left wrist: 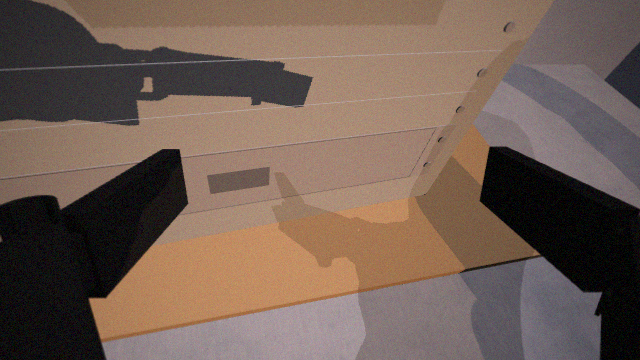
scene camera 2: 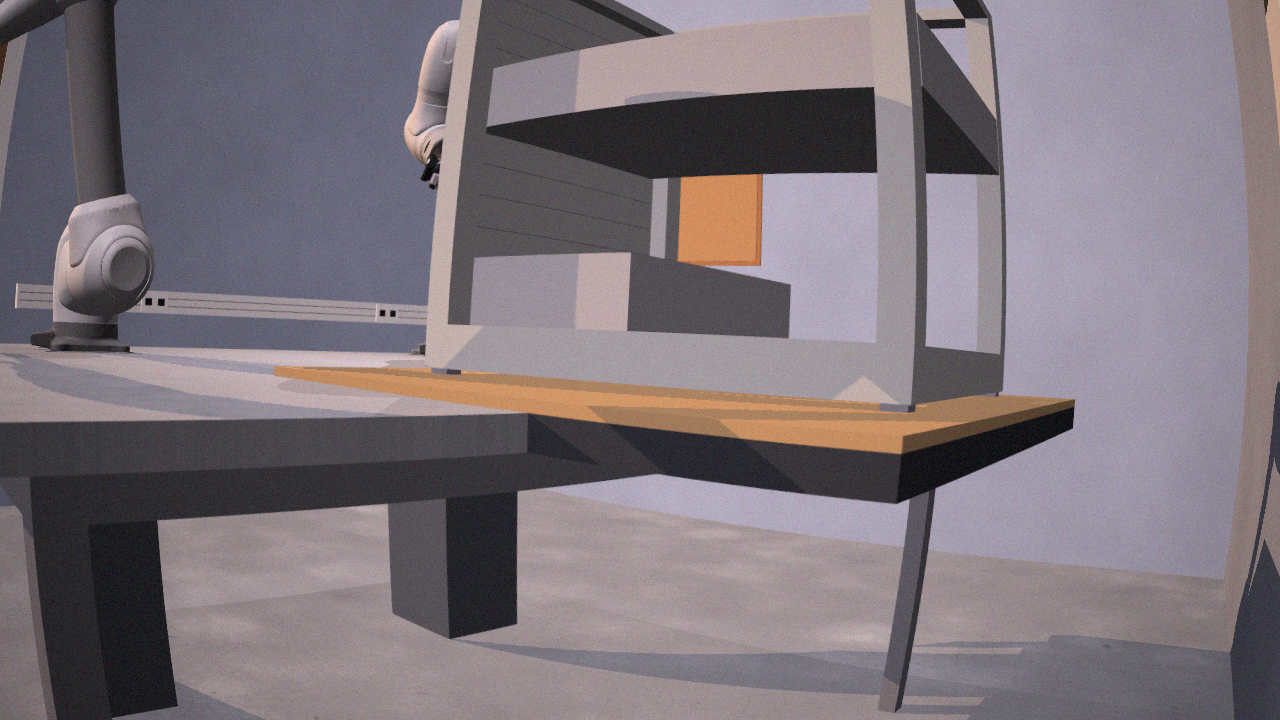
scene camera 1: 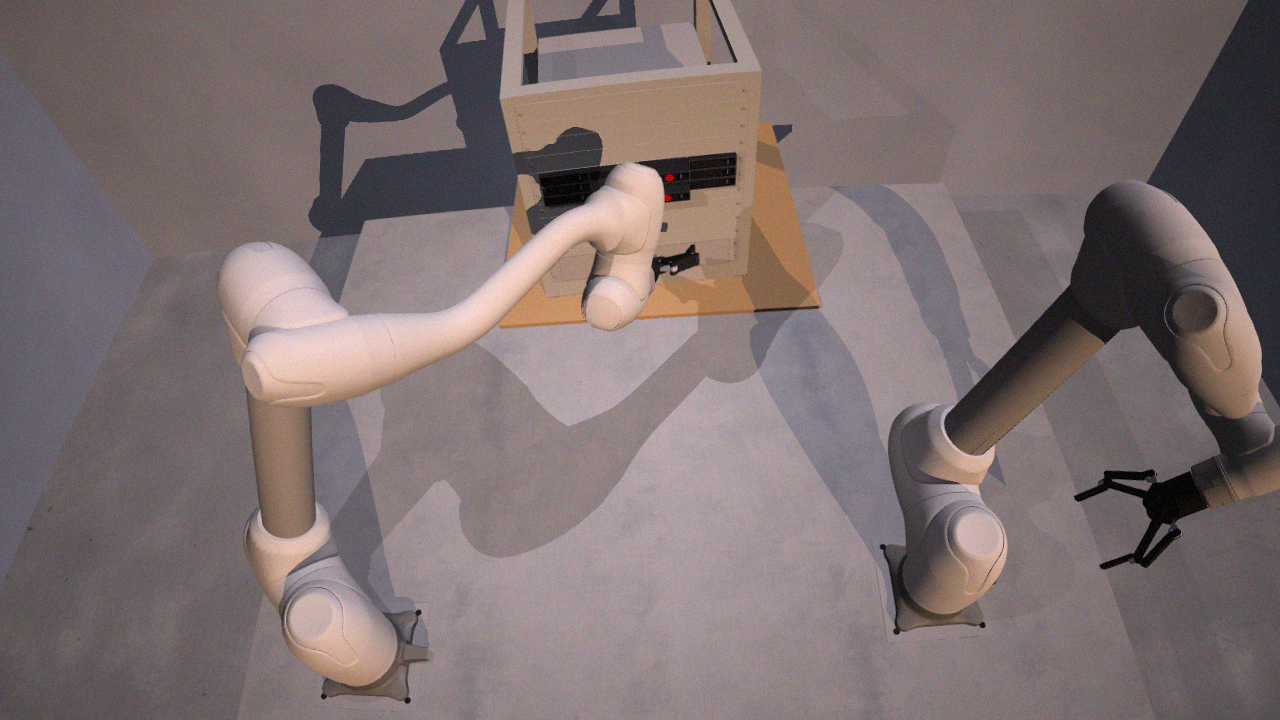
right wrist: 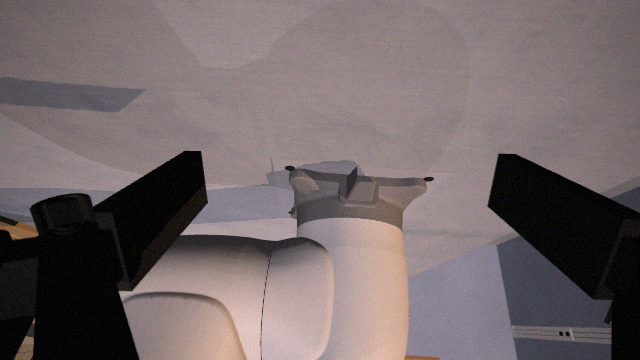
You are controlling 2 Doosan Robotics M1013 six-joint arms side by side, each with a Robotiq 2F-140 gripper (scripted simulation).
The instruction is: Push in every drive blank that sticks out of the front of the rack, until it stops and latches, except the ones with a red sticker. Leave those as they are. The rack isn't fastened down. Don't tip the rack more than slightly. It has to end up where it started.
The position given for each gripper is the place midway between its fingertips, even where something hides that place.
Observation:
In view: the left gripper (scene camera 1: pixel 661 250), the right gripper (scene camera 1: pixel 1088 532), a beige rack (scene camera 2: pixel 584 149) and an orange board (scene camera 1: pixel 779 277).
The beige rack also shows in the left wrist view (left wrist: pixel 277 117) and in scene camera 1 (scene camera 1: pixel 598 117). The left gripper is seen too in the left wrist view (left wrist: pixel 334 175). The right gripper also shows in the right wrist view (right wrist: pixel 347 179).

